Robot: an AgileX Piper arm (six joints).
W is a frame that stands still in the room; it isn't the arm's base.
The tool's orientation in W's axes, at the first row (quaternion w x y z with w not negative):
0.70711, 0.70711, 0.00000, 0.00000
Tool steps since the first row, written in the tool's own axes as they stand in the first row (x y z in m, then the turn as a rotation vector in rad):
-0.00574, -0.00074, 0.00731, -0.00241, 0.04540, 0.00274
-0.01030, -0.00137, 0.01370, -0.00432, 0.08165, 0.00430
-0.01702, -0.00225, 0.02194, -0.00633, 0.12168, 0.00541
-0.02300, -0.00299, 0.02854, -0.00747, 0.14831, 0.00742
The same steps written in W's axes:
-0.00574, -0.00731, -0.00074, -0.00241, -0.00274, 0.04540
-0.01030, -0.01370, -0.00137, -0.00432, -0.00430, 0.08165
-0.01702, -0.02194, -0.00225, -0.00633, -0.00541, 0.12168
-0.02300, -0.02854, -0.00299, -0.00747, -0.00742, 0.14831

